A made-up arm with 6 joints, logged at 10 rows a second.
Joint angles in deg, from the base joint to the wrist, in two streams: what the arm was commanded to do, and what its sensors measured. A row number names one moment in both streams.
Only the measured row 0 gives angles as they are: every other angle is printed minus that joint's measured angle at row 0.
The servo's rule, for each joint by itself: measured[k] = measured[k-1] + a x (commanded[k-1-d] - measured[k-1]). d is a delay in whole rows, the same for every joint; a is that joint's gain. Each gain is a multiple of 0.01, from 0.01 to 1. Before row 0 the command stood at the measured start. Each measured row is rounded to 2 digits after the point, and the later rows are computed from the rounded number. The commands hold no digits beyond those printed.
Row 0, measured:
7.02 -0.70 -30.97 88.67 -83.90 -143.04
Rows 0 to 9, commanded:
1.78 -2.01 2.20 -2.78 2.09 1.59
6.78 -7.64 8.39 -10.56 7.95 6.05
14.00 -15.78 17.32 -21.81 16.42 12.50
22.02 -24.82 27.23 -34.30 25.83 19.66
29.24 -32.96 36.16 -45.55 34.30 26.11
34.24 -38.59 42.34 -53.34 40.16 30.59
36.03 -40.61 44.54 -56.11 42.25 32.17
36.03 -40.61 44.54 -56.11 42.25 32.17
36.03 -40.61 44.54 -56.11 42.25 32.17
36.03 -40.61 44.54 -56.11 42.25 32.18
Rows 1 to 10, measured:
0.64 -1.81 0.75 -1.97 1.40 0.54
2.85 -7.06 3.35 -8.07 5.79 2.41
6.86 -14.91 8.10 -17.83 12.91 5.84
12.32 -23.83 14.60 -29.52 21.57 10.54
18.41 -32.05 21.93 -40.90 30.10 15.83
24.11 -37.94 28.87 -49.73 36.84 20.85
28.40 -40.34 34.20 -54.26 40.46 24.70
31.15 -40.58 37.72 -55.57 41.66 27.24
32.91 -40.61 40.04 -55.95 42.06 28.92
34.03 -40.61 41.57 -56.06 42.19 30.03
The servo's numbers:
d 0
a 0.36 0.90 0.34 0.71 0.67 0.34

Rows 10 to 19, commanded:
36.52 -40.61 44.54 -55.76 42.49 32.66
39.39 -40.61 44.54 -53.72 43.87 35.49
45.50 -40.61 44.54 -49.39 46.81 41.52
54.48 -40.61 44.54 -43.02 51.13 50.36
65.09 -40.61 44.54 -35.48 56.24 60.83
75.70 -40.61 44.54 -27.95 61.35 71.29
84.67 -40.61 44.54 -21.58 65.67 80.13
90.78 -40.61 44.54 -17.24 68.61 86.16
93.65 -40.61 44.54 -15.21 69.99 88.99
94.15 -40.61 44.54 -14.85 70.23 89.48
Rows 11 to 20, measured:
34.93 -40.61 42.58 -55.85 42.39 30.92
36.54 -40.61 43.25 -54.34 43.38 32.47
39.77 -40.61 43.69 -50.83 45.68 35.55
45.07 -40.61 43.98 -45.28 49.33 40.59
52.28 -40.61 44.17 -38.32 53.96 47.47
60.71 -40.61 44.30 -30.96 58.91 55.57
69.34 -40.61 44.38 -24.30 63.44 63.92
77.06 -40.61 44.43 -19.29 66.90 71.48
83.03 -40.61 44.47 -16.39 68.97 77.43
87.03 -40.61 44.49 -15.30 69.81 81.53

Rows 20 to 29, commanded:
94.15 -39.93 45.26 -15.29 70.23 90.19
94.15 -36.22 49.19 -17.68 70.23 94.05
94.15 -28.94 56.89 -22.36 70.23 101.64
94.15 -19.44 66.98 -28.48 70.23 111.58
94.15 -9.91 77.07 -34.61 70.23 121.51
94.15 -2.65 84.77 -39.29 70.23 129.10
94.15 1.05 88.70 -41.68 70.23 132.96
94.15 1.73 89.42 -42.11 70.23 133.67
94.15 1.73 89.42 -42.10 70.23 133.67
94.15 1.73 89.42 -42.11 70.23 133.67
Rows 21 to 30, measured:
89.59 -40.00 44.75 -15.29 70.09 84.47
91.23 -36.60 46.26 -16.99 70.18 87.73
92.28 -29.71 49.87 -20.80 70.21 92.46
92.95 -20.47 55.69 -26.25 70.22 98.96
93.38 -10.97 62.96 -32.19 70.23 106.63
93.66 -3.48 70.38 -37.23 70.23 114.27
93.84 0.60 76.61 -40.39 70.23 120.62
93.95 1.62 80.97 -41.61 70.23 125.06
94.02 1.72 83.84 -41.96 70.23 127.99
94.07 1.73 85.74 -42.07 70.23 129.92

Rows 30 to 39, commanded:
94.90 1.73 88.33 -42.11 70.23 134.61
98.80 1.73 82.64 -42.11 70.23 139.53
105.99 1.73 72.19 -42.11 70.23 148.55
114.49 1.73 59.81 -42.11 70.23 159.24
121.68 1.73 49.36 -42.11 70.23 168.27
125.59 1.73 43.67 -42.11 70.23 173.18
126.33 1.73 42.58 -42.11 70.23 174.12
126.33 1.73 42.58 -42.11 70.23 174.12
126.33 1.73 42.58 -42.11 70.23 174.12
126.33 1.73 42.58 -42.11 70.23 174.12
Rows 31 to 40, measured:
94.37 1.73 86.62 -42.10 70.23 131.51
95.96 1.73 85.27 -42.11 70.23 134.24
99.57 1.73 80.82 -42.11 70.23 139.11
104.94 1.73 73.68 -42.11 70.23 145.95
110.97 1.73 65.41 -42.11 70.23 153.54
116.23 1.73 58.02 -42.11 70.23 160.22
119.87 1.73 52.77 -42.11 70.23 164.95
122.20 1.73 49.31 -42.11 70.23 168.07
123.69 1.73 47.02 -42.11 70.23 170.13
124.64 1.73 45.51 -42.11 70.23 171.49

